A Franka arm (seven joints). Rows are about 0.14 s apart.
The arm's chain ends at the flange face. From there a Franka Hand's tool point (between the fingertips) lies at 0.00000 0.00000 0.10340 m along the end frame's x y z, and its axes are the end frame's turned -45 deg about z.
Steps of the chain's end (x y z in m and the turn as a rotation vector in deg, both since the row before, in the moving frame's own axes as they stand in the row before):
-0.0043 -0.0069 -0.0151 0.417 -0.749 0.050
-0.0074 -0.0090 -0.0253 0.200 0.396 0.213
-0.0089 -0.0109 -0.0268 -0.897 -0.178 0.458
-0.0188 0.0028 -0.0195 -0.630 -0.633 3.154
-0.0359 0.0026 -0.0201 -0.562 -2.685 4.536
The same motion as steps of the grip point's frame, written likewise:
0.0014 -0.0094 -0.0151 0.824 -0.235 0.050
0.0019 -0.0113 -0.0253 -0.139 0.421 0.213
0.0000 -0.0131 -0.0268 -0.508 -0.760 0.458
-0.0169 -0.0114 -0.0195 0.002 -0.893 3.154
-0.0313 -0.0264 -0.0202 1.501 -2.296 4.536

